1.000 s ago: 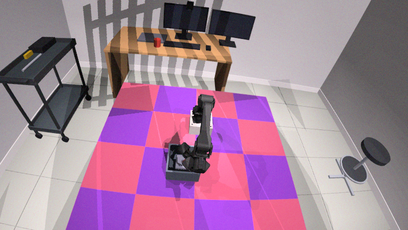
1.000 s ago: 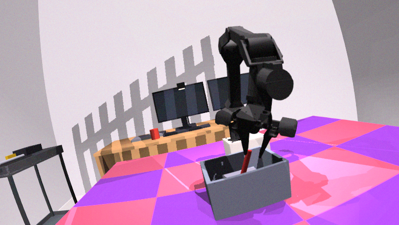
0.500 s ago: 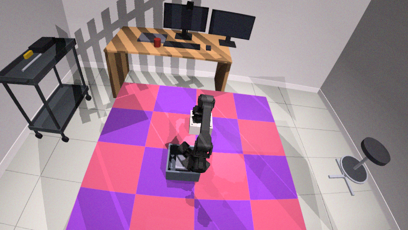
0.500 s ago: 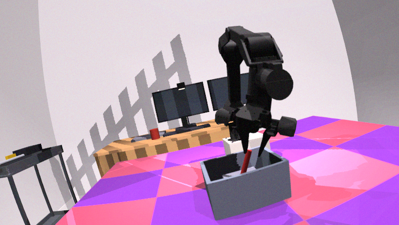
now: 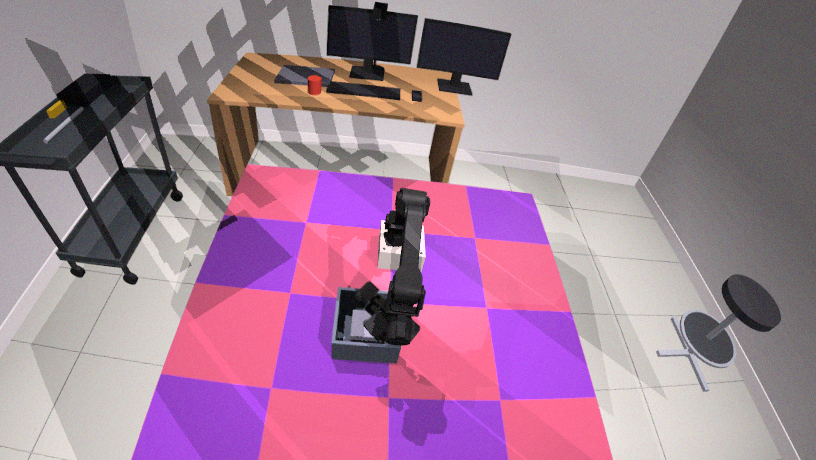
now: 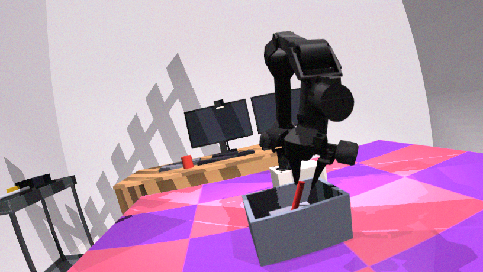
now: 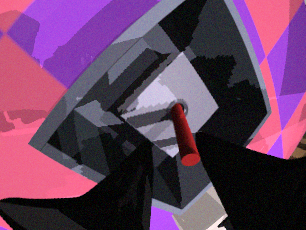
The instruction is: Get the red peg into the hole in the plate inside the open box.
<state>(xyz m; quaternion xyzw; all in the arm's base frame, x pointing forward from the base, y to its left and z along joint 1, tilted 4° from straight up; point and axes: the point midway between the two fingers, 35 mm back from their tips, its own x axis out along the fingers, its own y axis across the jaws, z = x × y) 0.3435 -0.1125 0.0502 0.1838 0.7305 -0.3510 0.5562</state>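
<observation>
Now: gripper tip 30 mm past the red peg, 30 mm above it and 10 mm to the left of it. From my gripper tip the other things lie so: grey box: 90 mm below, 30 mm behind, 20 mm to the right; plate: 70 mm below, 30 mm behind, 20 mm to the right.
</observation>
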